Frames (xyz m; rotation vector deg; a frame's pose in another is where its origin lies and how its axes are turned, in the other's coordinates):
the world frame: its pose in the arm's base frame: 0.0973 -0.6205 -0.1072 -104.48 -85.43 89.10
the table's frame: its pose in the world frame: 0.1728 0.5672 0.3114 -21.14 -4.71 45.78
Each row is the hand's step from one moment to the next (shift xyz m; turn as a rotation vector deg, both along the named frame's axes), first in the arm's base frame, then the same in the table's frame.
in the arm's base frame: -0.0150 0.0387 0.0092 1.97 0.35 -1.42
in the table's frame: -0.0005 -0.0379 -0.0192 2.00 1.16 -0.83
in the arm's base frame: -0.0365 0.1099 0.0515 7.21 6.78 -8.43
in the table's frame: -0.0223 -0.1034 -0.0698 11.97 0.38 -5.07
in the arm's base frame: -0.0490 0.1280 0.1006 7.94 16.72 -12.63
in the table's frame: -0.0644 -0.1251 -0.0954 19.13 -6.08 -9.96
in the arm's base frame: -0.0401 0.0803 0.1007 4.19 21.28 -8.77
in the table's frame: -0.0769 -0.0852 -0.0708 15.96 -11.97 -12.22
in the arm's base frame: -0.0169 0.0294 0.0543 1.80 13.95 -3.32
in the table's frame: -0.0444 -0.0328 -0.0323 7.99 -8.52 -8.50
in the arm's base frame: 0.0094 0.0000 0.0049 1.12 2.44 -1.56
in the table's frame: -0.0014 0.0067 -0.0081 2.53 -0.92 -1.56
